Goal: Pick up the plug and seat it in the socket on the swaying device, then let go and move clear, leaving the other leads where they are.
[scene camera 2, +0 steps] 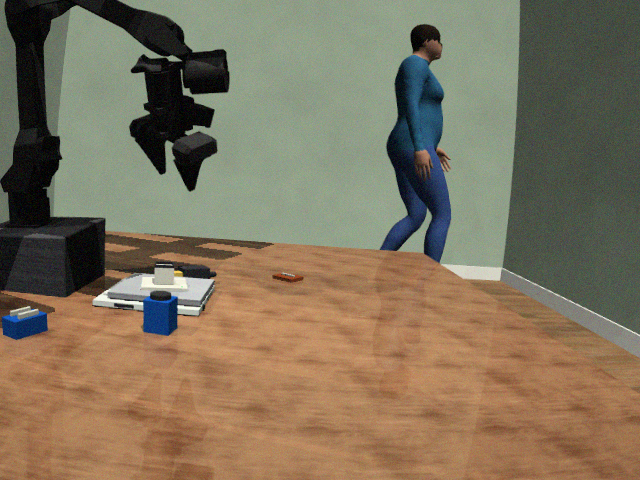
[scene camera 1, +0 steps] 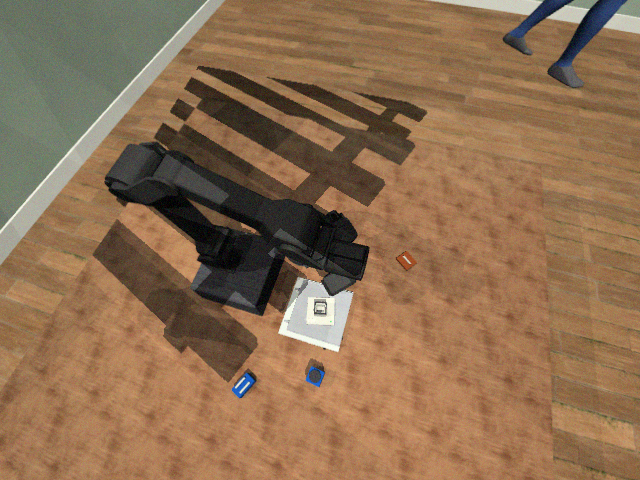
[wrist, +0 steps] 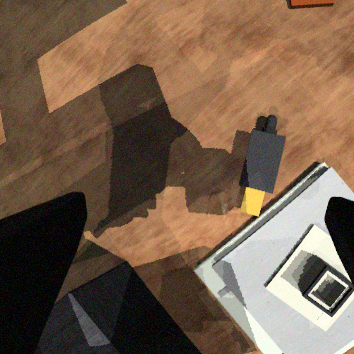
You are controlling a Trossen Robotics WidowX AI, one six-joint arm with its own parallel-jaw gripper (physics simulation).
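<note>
The plug, a dark grey block (scene camera 2: 195, 271) (wrist: 264, 160) with a yellow tip, lies on the table beside the device's edge; the arm hides it in scene camera 1. The device (scene camera 1: 341, 320) (scene camera 2: 199, 295) (wrist: 250, 270) is a flat grey and white slab. Its square upright socket (scene camera 1: 320, 307) (scene camera 2: 163, 273) (wrist: 328, 290) stands on a cream plate and shows no plug in it. My gripper (scene camera 2: 178, 181) (wrist: 209, 207) is open and empty, high above the table and device, fingers pointing down. In the wrist view the plug shows between the fingertips, well below them.
A blue block with two white bars (scene camera 1: 243, 385) (scene camera 2: 24, 323) and a blue block with a round black top (scene camera 1: 315, 376) (scene camera 2: 160, 314) stand on the near side. A flat orange block (scene camera 1: 406, 260) (scene camera 2: 287, 277) (wrist: 311, 3) lies beyond the plug. A person (scene camera 2: 418, 113) is in the background.
</note>
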